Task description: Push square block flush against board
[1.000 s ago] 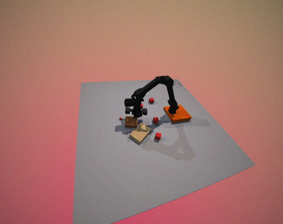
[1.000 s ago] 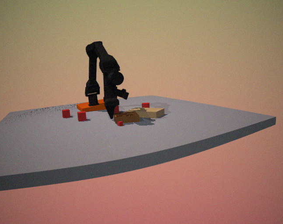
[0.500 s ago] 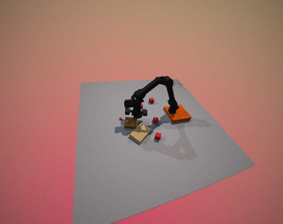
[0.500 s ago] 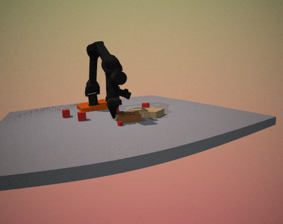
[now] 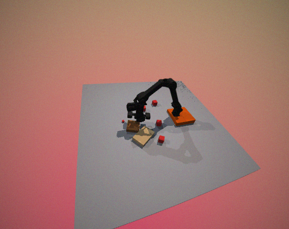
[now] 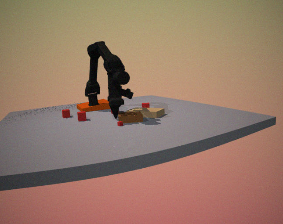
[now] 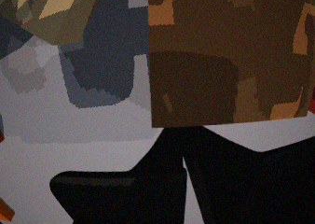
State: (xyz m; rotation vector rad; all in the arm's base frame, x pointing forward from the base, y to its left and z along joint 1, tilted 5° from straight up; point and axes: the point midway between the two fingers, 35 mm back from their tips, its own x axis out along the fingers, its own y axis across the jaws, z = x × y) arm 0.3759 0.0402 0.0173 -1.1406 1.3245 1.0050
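My gripper tip is 5 cm short of the square block, 5 cm to the right of it and 1 cm below it. Round my gripper tip: board: 2 cm behind, 15 cm to the left, 1 cm above; tiny red cube: 13 cm ahead, 2 cm to the right.
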